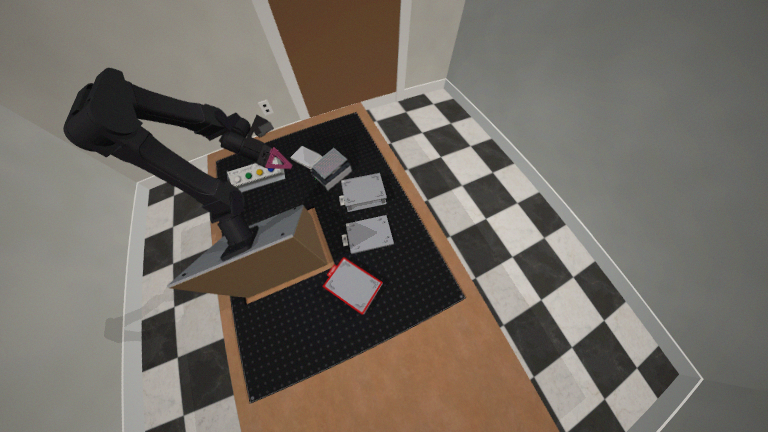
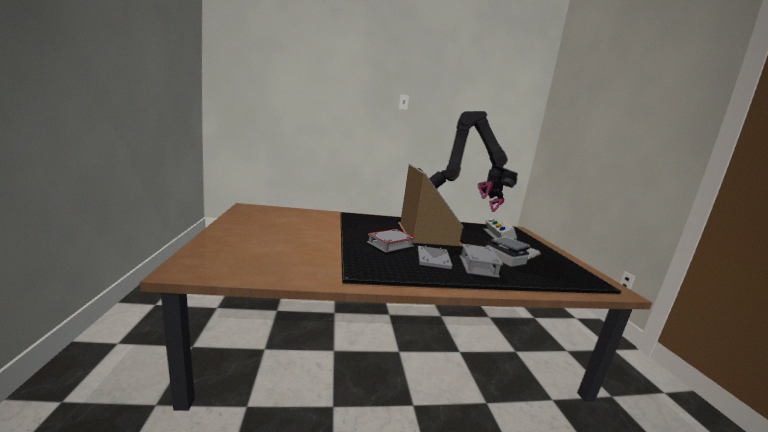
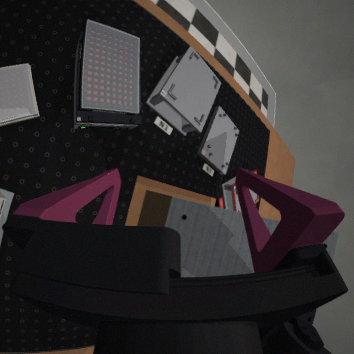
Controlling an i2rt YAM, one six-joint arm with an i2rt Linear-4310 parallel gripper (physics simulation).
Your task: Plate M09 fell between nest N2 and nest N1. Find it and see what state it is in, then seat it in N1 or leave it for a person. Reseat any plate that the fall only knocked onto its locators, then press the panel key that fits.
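Places are measured from the arm's base along level axes (x up, y ahead, z left), in centimetres.
Where they show: gripper, between the fingertips: (image 1: 289, 166) (image 2: 488, 205) (image 3: 177, 174); arm's base, origin of its link: (image 1: 243, 242) (image 2: 429, 185).
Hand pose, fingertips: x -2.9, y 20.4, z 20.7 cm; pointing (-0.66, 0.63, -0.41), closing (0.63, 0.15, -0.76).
Observation:
Each offset is from my fingertips to the centre of the thing. Level surfaces: height alone.
My gripper (image 1: 280, 160) (image 2: 490, 197) (image 3: 177, 174) is open and empty, in the air near the key panel @(dx -15.8, dy -15.8, dz +20.8 cm) (image 1: 255, 176) (image 2: 500, 228), which has white, green, yellow and blue keys. Nest N1 @(dx -16.9, dy +20.6, dz -12.9 cm) (image 1: 364, 190) (image 2: 481, 254) (image 3: 191, 86) is raised, with a bare grey top. Nest N2 @(dx -18.7, dy +13.8, dz -29.2 cm) (image 1: 375, 232) (image 2: 435, 256) (image 3: 220, 142) is lower, also bare on top. A clear plate with reddish wells @(dx -12.4, dy +14.1, dz +4.7 cm) (image 1: 332, 162) (image 2: 511, 245) (image 3: 111, 70) lies on a dark-topped device beside N1; whether it is level is unclear. No M09 label is readable.
A red-edged nest @(dx -17.7, dy -0.4, dz -43.0 cm) (image 1: 352, 285) (image 2: 390, 235) stands beyond N2. A pale flat piece @(dx -19.2, dy +7.0, dz +20.4 cm) (image 1: 305, 155) (image 3: 15, 92) lies beside the device. The tall wedge-shaped arm base (image 1: 284, 263) (image 2: 435, 222) stands on the black mat @(dx -19.9 cm) (image 1: 300, 343) (image 2: 375, 274), alongside the nests.

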